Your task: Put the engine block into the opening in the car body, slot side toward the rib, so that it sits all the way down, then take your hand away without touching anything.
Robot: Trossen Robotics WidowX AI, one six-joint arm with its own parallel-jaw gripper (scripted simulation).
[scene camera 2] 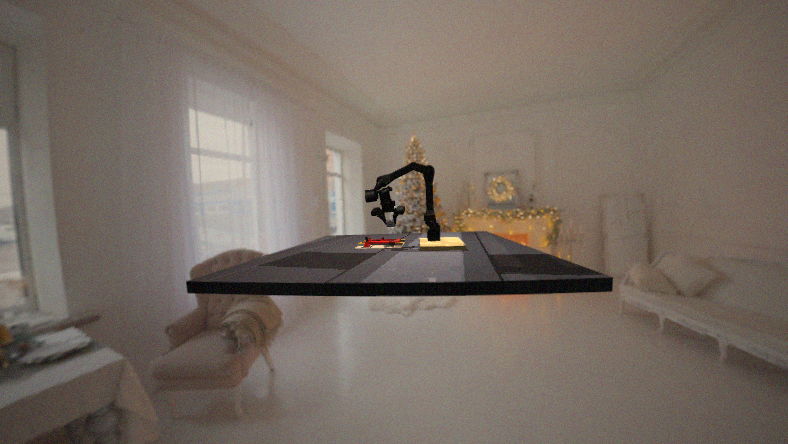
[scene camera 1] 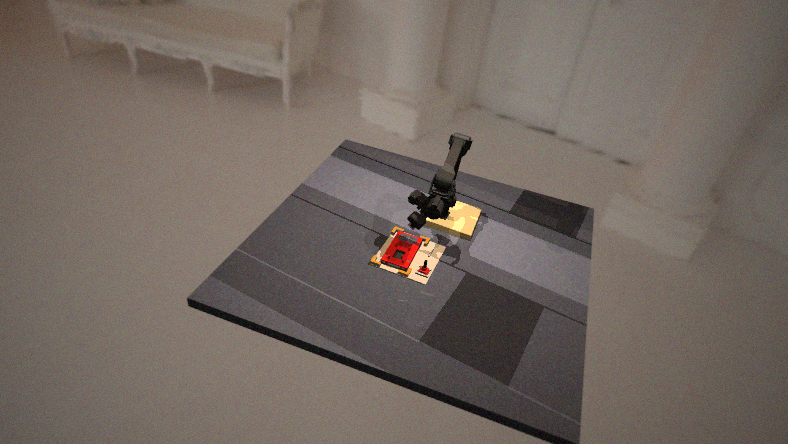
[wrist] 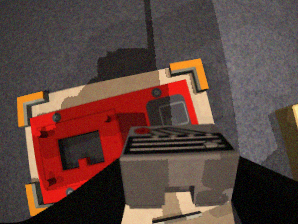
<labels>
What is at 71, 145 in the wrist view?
A car body.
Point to a car body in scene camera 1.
402, 250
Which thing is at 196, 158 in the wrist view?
A grey engine block.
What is my gripper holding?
A grey engine block.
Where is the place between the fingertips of my gripper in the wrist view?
At 174, 160
</labels>
